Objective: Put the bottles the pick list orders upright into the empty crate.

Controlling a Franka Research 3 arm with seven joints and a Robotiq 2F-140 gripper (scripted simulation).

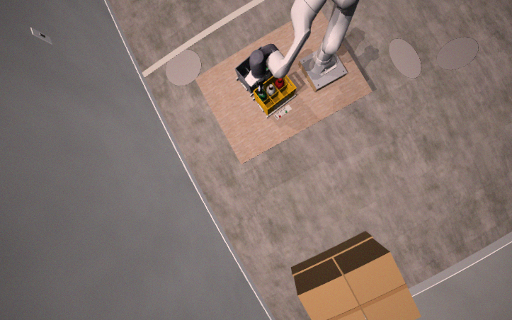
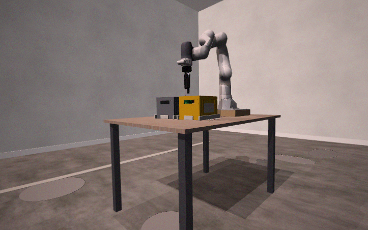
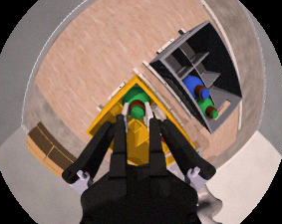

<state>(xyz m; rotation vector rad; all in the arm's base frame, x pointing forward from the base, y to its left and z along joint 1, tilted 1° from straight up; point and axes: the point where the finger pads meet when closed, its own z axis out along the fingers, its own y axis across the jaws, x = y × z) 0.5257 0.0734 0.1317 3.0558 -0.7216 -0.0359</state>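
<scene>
Right now my hand is 11 cm above the white bottle, 9 cm past it and 2 cm to the left of it. The rest, counted from my hand: blue bottle (17 cm to the right, 11 cm below, 5 cm behind); yellow crate (12 cm below, 10 cm behind, 2 cm to the left); red bottle (17 cm behind, 11 cm below, 4 cm to the right).
</scene>
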